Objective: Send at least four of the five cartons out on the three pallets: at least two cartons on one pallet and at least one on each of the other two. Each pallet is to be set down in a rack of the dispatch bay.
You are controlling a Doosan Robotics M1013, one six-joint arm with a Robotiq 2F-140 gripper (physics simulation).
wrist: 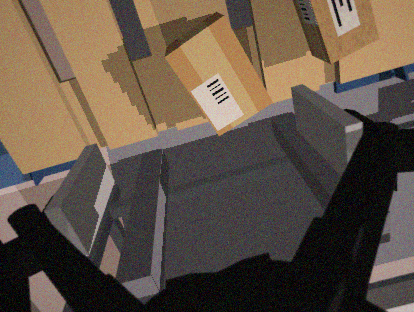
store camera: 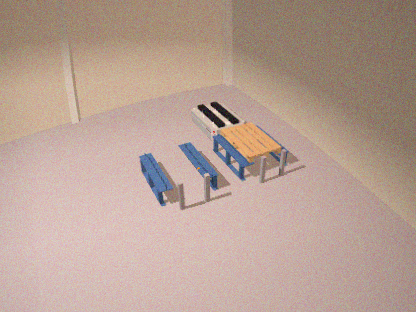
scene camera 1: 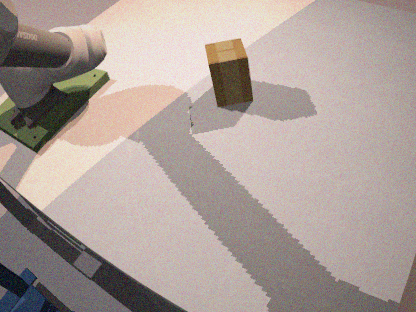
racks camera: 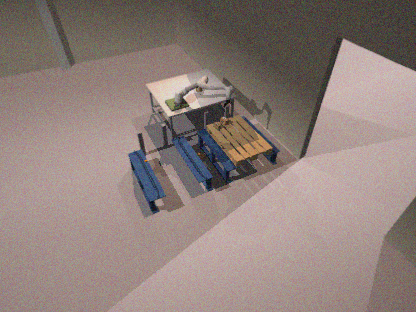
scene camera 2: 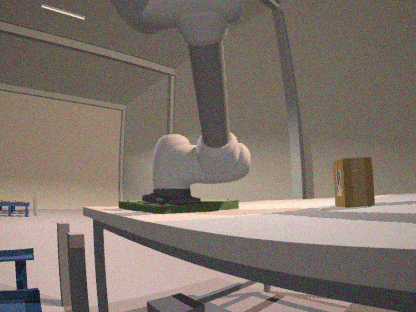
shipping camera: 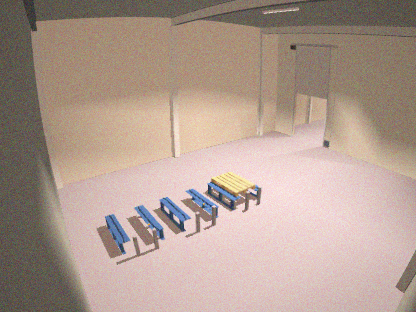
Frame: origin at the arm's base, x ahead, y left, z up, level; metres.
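Seen in the pictures: gripper, fingertip midpoint: (wrist: 198, 136) (racks camera: 227, 108); arm's base, origin of the base link: (scene camera 1: 39, 103) (racks camera: 178, 103) (scene camera 2: 172, 202).
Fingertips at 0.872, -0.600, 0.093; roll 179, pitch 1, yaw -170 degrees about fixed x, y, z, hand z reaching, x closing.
Offsets run from my fingertips to a thing's top centre, as dx, dy, dz. Level surfaces: height alone.
One brown carton {-0.312, +1.013, +0.029} (scene camera 1: 231, 77) (scene camera 2: 354, 182) stands upright on the white table {dz -0.126} (scene camera 1: 350, 165). Two labelled cartons {-0.049, +0.039, -0.282} (wrist: 220, 75) {-0.235, -0.051, -0.304} (wrist: 367, 40) stand on the wooden pallet (racks camera: 257, 145) (wrist: 25, 125) in the blue rack next to the table. My gripper (wrist: 198, 136) is open and empty above the pallet's table-side edge; the nearer carton lies beyond the fingertips, between them in the wrist view. Another pallet (shipping camera: 233, 183) sits in a dispatch bay rack; no carton shows on it. A third pallet (store camera: 250, 140) lies bare in a store rack.
A low white vehicle (store camera: 202, 122) with two black strips stands behind the store rack. Blue racks without pallets (racks camera: 145, 175) (shipping camera: 117, 232) (store camera: 155, 172) show in the racks, shipping and store views. Grey posts (scene camera 2: 77, 270) (shipping camera: 197, 222) (store camera: 181, 196) stand by the racks. The green base plate (scene camera 1: 75, 100) (scene camera 2: 220, 205) carries the arm.
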